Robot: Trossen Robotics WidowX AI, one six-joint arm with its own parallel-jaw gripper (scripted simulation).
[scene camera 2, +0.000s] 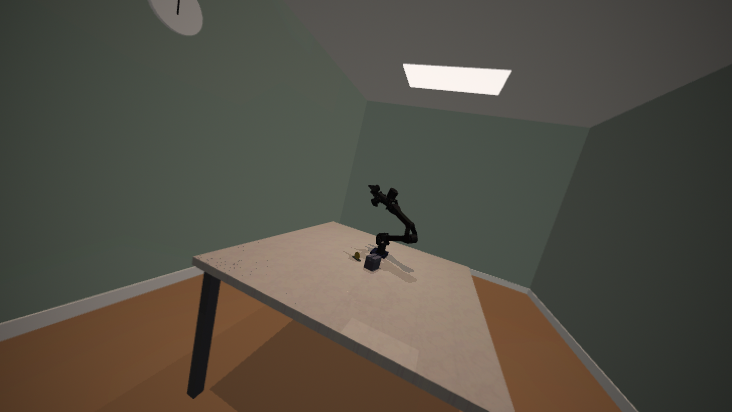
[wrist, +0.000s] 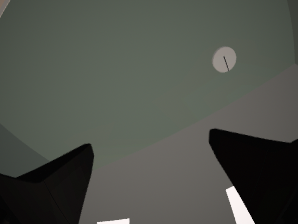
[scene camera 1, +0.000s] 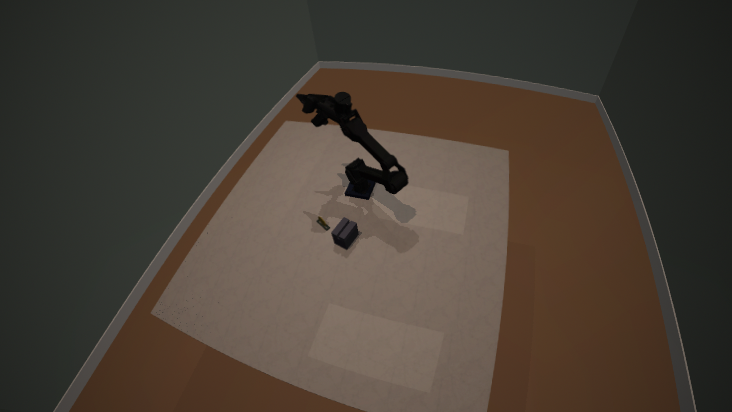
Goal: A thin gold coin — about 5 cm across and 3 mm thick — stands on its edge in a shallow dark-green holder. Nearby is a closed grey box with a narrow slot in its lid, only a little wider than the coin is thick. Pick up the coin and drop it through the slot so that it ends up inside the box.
Labels:
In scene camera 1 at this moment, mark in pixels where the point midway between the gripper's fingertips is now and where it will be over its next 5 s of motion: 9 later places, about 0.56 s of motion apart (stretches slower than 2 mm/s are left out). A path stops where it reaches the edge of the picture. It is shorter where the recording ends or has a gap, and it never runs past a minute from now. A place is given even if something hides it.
The gripper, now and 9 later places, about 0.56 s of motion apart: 302, 94; 279, 140; 300, 198; 317, 212; 319, 217; 320, 221; 322, 223; 322, 223; 319, 217; 318, 210

